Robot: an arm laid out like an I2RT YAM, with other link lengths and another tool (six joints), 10 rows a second.
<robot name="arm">
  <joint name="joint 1" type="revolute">
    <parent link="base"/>
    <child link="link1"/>
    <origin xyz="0 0 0.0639"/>
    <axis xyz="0 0 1"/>
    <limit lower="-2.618" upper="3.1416"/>
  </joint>
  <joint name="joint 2" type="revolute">
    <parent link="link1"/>
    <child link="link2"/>
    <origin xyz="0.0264 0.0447 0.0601"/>
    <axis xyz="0 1 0"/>
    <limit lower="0" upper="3.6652"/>
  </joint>
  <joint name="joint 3" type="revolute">
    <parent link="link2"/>
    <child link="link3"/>
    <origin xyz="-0.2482 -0.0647 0"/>
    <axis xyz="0 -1 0"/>
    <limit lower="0" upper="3.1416"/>
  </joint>
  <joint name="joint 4" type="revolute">
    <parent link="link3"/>
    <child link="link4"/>
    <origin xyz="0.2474 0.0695 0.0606"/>
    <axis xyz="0 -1 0"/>
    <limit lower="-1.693" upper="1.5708"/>
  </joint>
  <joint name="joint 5" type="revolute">
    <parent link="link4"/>
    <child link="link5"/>
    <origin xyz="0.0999 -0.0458 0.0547"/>
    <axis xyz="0 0 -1"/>
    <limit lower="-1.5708" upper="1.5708"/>
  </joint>
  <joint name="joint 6" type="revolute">
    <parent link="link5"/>
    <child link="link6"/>
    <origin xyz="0.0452 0 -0.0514"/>
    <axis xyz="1 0 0"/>
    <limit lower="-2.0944" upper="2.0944"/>
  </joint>
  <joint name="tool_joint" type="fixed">
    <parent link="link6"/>
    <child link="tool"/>
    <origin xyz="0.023 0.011 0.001" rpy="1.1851 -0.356 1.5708"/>
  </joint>
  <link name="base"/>
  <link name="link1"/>
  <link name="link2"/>
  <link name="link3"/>
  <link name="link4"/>
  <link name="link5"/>
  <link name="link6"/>
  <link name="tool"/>
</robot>
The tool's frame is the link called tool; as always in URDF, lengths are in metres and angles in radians.
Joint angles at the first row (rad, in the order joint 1, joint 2, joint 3, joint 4, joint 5, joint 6):
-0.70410 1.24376 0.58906 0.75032 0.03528 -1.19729
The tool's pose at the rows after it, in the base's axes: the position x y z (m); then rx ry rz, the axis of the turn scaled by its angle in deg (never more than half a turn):
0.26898 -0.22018 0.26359 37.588 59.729 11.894
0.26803 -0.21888 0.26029 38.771 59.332 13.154
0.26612 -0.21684 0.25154 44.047 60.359 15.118
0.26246 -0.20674 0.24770 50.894 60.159 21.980
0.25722 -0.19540 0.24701 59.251 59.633 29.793
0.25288 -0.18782 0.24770 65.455 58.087 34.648
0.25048 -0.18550 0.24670 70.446 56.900 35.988
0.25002 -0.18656 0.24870 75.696 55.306 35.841
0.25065 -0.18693 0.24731 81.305 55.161 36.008
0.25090 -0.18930 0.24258 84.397 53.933 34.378
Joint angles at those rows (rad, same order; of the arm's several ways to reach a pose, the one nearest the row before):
-0.70412 1.24402 0.58455 0.74698 0.03603 -1.18466
-0.70455 1.23868 0.57545 0.73803 0.03209 -1.15820
-0.70301 1.21402 0.58051 0.62559 0.04249 -1.10576
-0.69839 1.15213 0.59257 0.45336 0.00295 -0.98408
-0.69795 1.09032 0.62691 0.24362 -0.05690 -0.84764
-0.69798 1.05517 0.65246 0.11291 -0.09113 -0.74697
-0.69777 1.04780 0.67840 0.02256 -0.08792 -0.68701
-0.69738 1.05974 0.72683 -0.07269 -0.06463 -0.63019
-0.69642 1.08627 0.78081 -0.17914 -0.05843 -0.58581
-0.69495 1.10568 0.79322 -0.20779 -0.02486 -0.55597

